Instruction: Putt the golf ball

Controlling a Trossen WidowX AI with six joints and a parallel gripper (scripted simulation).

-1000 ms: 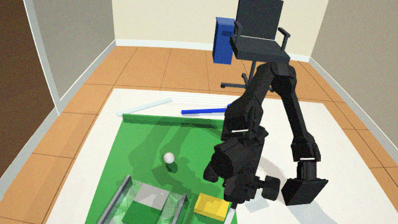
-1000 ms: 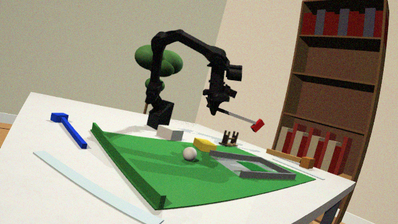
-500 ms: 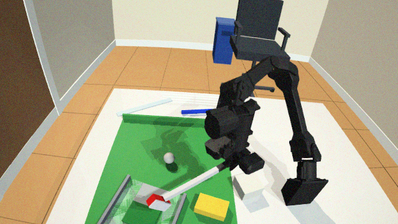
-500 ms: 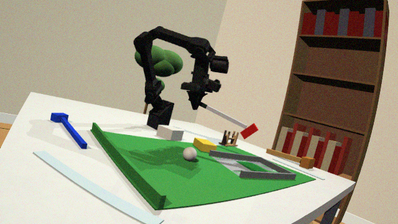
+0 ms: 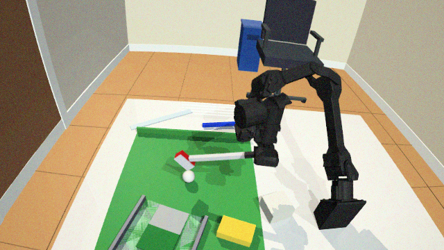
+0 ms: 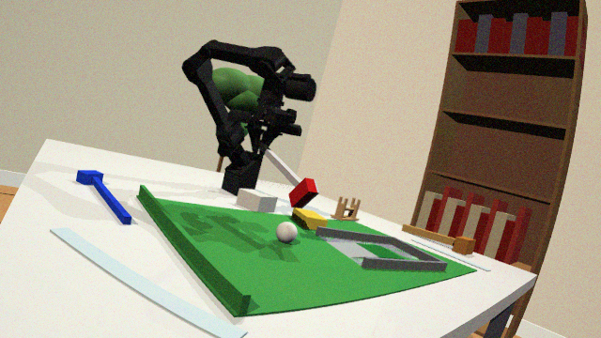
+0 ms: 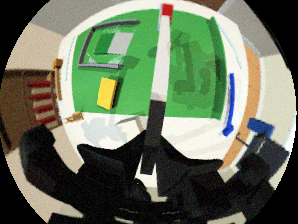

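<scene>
Now: the white block 6 cm behind my gripper tip, 9 cm to the left of it and 12 cm below it. From my gripper tip the other things lie so: red putter: 12 cm ahead, 3 cm to the right; yellow block: 8 cm ahead, 15 cm to the left, 13 cm below; white golf ball: 21 cm ahead, 6 cm to the right, 12 cm below.
</scene>
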